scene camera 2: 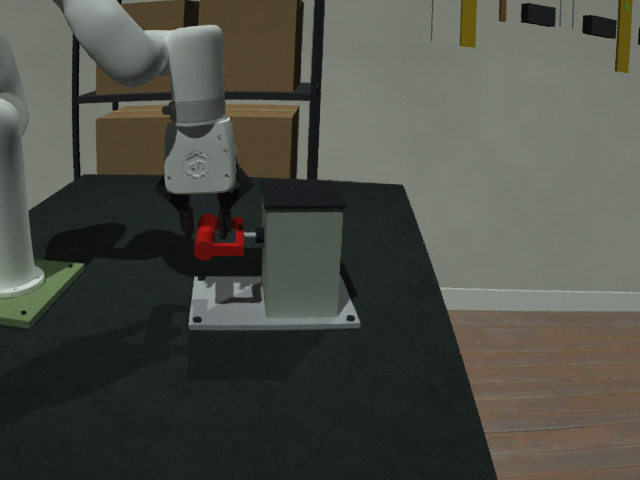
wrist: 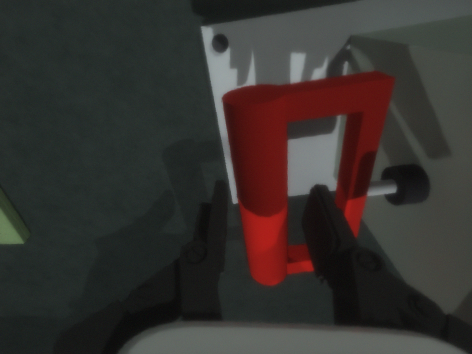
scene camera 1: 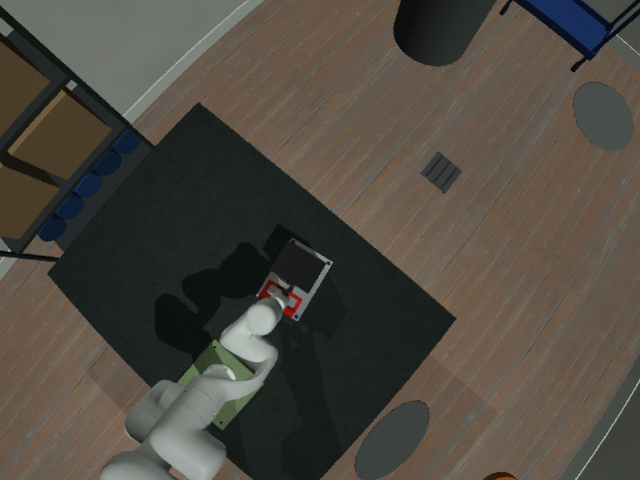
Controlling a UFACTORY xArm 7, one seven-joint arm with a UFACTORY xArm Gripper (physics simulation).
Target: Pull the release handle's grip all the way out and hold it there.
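Note:
The red release handle's grip (scene camera 2: 204,243) (wrist: 262,160) is a round bar on the outer side of a rectangular red loop, also partly visible in scene camera 1 (scene camera 1: 296,305). A short metal rod (scene camera 2: 249,234) (wrist: 382,188) joins the loop to a black collar (wrist: 407,184) on the pale housing (scene camera 2: 302,263), which has a black top (scene camera 1: 299,266). My gripper (scene camera 2: 206,235) (wrist: 266,201) is open and points down. One finger is outside the grip, the other is at the loop's opening, with the grip between them and not clamped. In scene camera 1 the arm hides the fingertips.
The housing stands on a light base plate (scene camera 1: 321,281) (scene camera 2: 232,323) (wrist: 220,80) with dark bolts. The arm's green mounting plate (scene camera 1: 227,413) (scene camera 2: 56,289) (wrist: 10,220) is on the handle's outer side. A shelf rack (scene camera 2: 316,103) with cardboard boxes (scene camera 2: 248,51) stands behind.

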